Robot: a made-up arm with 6 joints.
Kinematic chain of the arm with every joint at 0, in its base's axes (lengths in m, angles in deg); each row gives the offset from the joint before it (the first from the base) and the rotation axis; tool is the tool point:
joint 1: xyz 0 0 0.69 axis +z
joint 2: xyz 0.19 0 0 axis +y
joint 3: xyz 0 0 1.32 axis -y
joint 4: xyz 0 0 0.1 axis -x
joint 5: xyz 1.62 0 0 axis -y
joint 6: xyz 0.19 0 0 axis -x
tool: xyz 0 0 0
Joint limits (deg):
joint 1: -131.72..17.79
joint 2: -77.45..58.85
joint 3: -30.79..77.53
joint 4: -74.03..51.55
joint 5: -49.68..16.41
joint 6: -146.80..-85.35
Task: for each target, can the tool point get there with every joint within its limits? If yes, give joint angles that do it. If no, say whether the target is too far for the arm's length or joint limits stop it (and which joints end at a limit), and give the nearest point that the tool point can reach.
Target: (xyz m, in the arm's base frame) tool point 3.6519 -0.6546 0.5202
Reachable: no: too far | nearest point 2.9799 -0.5341 0.7637 | short by 0.725 m
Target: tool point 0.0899 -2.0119 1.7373
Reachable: yes | joints -87.91 1.40 -11.05 38.94 7.93 -124.44
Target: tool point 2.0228 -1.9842 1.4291
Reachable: yes | joints -46.14 41.83 32.75 -52.85 -33.51 -129.57
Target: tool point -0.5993 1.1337 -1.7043
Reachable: no: joint limits stop it (at a limit: joint 1, joint 2, joint 3, joint 5) | nearest point 1.2256 0.4852 -0.3702 | short by 2.352 m
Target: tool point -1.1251 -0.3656 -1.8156
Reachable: no: joint limits stop it (at a limit: joint 1, joint 2, joint 3, joint 4) | nearest point -0.9659 -0.9892 -0.4192 | short by 1.538 m
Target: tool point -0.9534 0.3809 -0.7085
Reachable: no: joint limits stop it (at a limit: joint 1, joint 2, joint 3, joint 5) | nearest point -0.9521 -0.9230 -0.3701 | short by 1.347 m
